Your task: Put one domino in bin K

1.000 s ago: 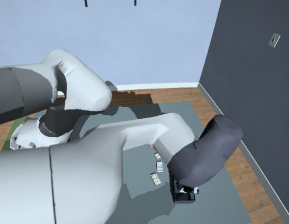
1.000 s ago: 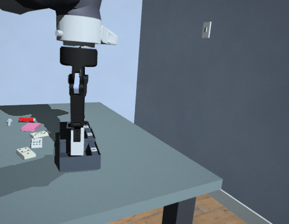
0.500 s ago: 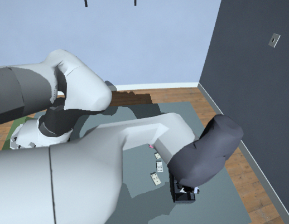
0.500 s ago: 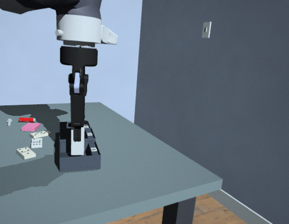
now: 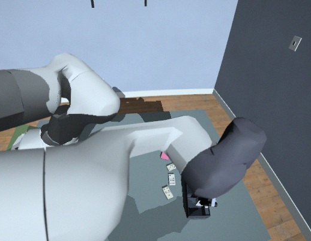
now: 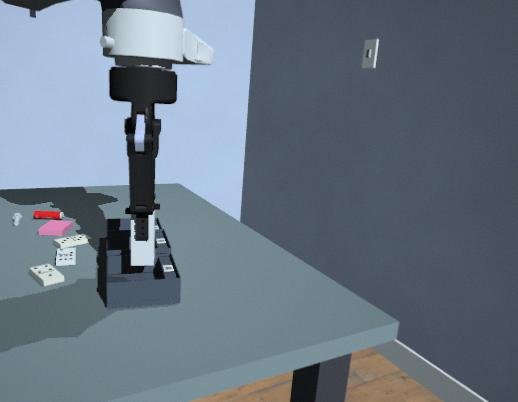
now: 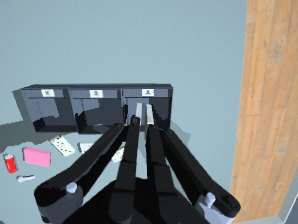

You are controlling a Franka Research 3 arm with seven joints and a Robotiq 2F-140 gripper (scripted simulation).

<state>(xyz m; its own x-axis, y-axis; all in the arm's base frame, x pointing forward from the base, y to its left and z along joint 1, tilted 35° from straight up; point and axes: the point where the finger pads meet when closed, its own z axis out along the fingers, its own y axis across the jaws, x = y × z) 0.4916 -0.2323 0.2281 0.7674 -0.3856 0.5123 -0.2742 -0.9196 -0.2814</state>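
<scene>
The flat pink piece lies 8 cm behind my hand, 26 cm to the left of it and 6 cm below it. Round my hand: white bolt (13 cm behind, 33 cm to the left, 6 cm below); small red thing (8 cm behind, 34 cm to the left, 6 cm below).
</scene>
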